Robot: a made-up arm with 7 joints.
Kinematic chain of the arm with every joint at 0, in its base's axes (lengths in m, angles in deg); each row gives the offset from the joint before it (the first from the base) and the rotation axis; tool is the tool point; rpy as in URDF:
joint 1: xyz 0 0 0.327 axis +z
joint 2: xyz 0 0 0 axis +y
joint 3: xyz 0 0 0.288 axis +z
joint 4: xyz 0.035 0 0 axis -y
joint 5: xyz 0.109 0 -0.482 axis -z
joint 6: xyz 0 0 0 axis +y
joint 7: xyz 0.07 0 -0.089 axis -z
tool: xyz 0 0 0 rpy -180 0 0
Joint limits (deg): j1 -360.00..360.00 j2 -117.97..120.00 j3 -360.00..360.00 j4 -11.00..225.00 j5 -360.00..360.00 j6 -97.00..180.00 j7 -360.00..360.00
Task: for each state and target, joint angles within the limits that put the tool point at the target. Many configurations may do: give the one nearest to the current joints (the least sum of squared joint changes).
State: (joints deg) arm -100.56 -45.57 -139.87 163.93 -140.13 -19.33 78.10
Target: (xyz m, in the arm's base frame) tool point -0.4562 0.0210 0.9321
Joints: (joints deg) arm -66.16 -10.57 -111.91 129.61 -140.44 -37.35 78.10
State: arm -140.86 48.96 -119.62 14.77 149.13 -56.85 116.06
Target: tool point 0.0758 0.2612 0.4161
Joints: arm -142.59 56.39 -125.73 24.51 145.15 -57.79 116.06
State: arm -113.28 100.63 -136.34 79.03 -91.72 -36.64 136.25
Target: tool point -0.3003 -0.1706 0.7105
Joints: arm -97.89 106.78 -159.98 56.53 -100.00 -46.08 136.25
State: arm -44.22 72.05 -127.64 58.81 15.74 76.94 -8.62
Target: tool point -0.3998 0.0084 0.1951
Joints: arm -72.74 60.42 -85.61 31.77 21.68 71.47 -8.62
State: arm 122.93 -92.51 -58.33 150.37 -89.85 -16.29 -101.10
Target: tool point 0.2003 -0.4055 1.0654
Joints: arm 106.04 -43.96 -44.94 152.60 -86.34 -6.03 -101.10
